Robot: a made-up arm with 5 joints. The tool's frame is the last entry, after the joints.
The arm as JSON. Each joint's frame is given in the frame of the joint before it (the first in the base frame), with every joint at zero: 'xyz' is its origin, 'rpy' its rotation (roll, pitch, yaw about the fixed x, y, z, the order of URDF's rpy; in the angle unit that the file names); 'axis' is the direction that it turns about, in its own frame. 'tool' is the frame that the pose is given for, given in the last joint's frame.
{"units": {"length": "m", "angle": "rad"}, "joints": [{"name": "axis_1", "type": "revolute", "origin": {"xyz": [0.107, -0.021, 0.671], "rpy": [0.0, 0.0, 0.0]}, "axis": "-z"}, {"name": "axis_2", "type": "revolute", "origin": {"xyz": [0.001, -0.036, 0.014], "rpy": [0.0, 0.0, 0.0]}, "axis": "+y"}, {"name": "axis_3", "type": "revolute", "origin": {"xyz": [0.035, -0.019, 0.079], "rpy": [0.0, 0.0, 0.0]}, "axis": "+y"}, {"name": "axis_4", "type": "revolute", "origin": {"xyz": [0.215, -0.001, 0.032], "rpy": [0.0, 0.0, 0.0]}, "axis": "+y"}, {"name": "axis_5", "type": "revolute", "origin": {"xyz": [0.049, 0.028, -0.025], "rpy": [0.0, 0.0, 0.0]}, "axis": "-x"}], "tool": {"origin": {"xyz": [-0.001, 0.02, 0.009], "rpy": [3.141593, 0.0, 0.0]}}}
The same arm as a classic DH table. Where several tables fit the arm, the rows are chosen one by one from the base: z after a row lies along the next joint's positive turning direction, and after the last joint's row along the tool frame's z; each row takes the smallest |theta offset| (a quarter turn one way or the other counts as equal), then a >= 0, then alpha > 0; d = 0 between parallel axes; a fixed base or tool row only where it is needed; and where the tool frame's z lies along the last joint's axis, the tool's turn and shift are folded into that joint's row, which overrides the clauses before.
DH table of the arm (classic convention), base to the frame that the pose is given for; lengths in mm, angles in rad. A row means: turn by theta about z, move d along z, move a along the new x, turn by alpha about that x. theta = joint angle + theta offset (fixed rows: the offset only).
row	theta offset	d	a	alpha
base (fixed)	-0.1938	0	109	3.1416
axis_1	-0.1938	-685	1	1.5708
axis_2	-1.1537	0	86.4	0
axis_3	1.006	0	217.4	0
axis_4	-1.423	-28	-25	1.5708
axis_5	1.5708	-48	20	-1.5708
tool (fixed)	1.5708	-9	0	0

